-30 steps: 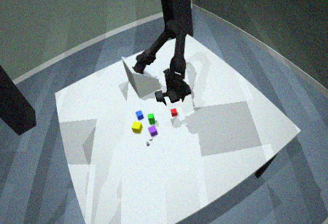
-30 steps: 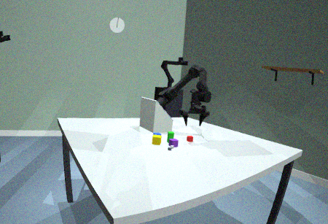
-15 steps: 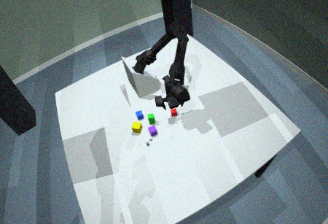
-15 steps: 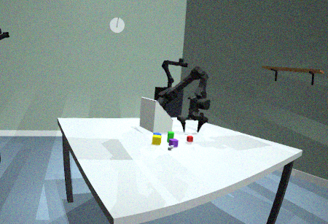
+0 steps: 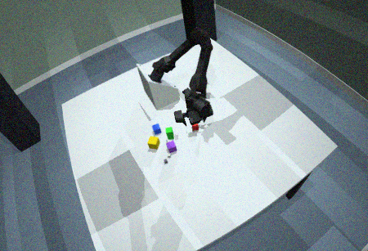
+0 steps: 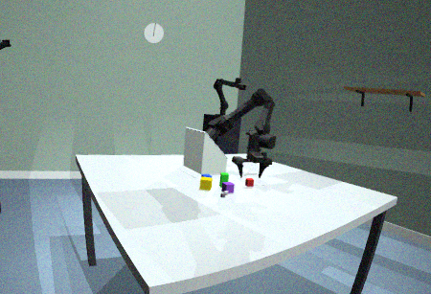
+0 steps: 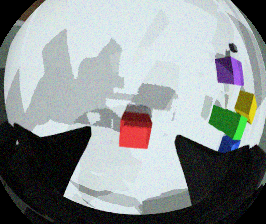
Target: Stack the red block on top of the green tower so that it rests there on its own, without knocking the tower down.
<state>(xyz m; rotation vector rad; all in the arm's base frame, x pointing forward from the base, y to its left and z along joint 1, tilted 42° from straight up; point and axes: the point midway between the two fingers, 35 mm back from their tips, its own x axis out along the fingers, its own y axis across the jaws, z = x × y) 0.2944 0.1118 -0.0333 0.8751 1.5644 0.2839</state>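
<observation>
The red block is 2 cm below my gripper tip. Round my gripper tip: purple block: 17 cm to the right, 4 cm ahead, 2 cm below; blue block: 18 cm to the right, 10 cm behind, 2 cm below; yellow block: 23 cm to the right, 3 cm behind, 1 cm below.
</observation>
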